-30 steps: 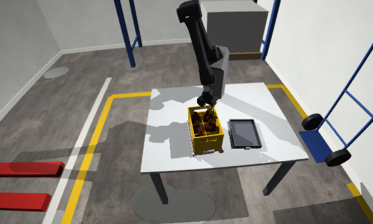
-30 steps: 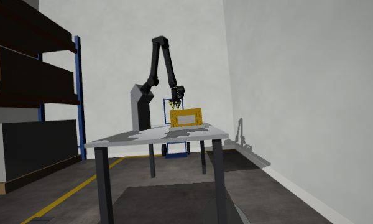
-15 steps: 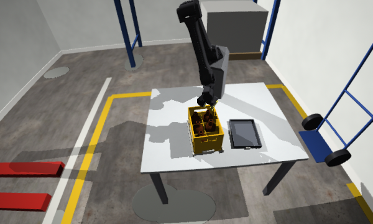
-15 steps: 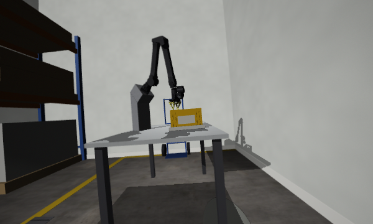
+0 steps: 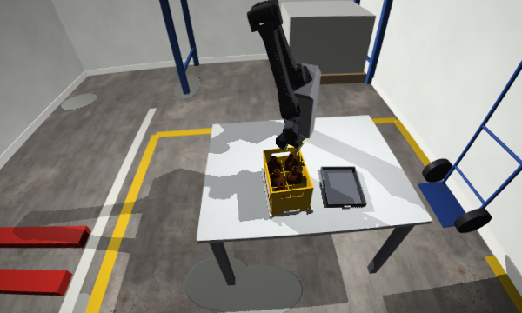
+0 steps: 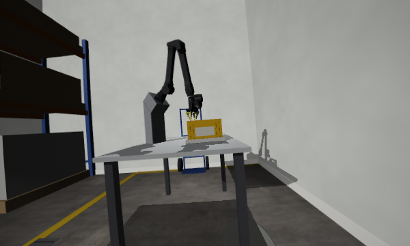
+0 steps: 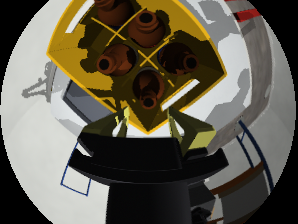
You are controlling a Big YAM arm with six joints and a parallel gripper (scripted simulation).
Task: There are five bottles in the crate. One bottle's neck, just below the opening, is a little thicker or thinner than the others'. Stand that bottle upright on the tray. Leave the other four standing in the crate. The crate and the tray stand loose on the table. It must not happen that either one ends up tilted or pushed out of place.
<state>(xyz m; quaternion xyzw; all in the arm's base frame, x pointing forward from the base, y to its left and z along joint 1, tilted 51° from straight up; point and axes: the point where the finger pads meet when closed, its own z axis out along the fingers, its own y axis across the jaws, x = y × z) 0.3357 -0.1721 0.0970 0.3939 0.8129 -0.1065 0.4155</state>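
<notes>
My hand is 100 mm above the brown bottle. Also, from my hand: dark tray 200 mm to the left, 190 mm ahead, 180 mm below; crate 110 mm below, 70 mm to the right, 70 mm ahead.
</notes>
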